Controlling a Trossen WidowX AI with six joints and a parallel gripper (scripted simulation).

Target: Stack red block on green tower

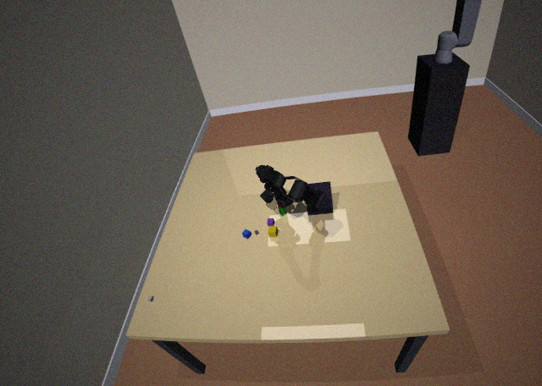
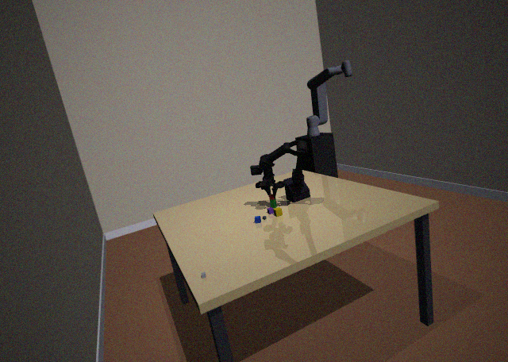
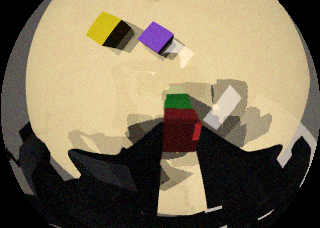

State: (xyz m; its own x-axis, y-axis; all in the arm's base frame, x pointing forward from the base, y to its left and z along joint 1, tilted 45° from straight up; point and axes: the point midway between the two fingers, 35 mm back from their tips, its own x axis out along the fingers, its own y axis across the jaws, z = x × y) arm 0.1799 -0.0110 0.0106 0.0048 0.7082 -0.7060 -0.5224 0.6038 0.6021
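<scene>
My gripper tip is 10 mm below the red block. The rest, counted from my gripper tip: yellow block (130 mm to the left, 50 mm below, 50 mm ahead); blue block (180 mm ahead, 130 mm to the left, 50 mm below); purple block (70 mm to the left, 60 mm ahead, 50 mm below).
</scene>
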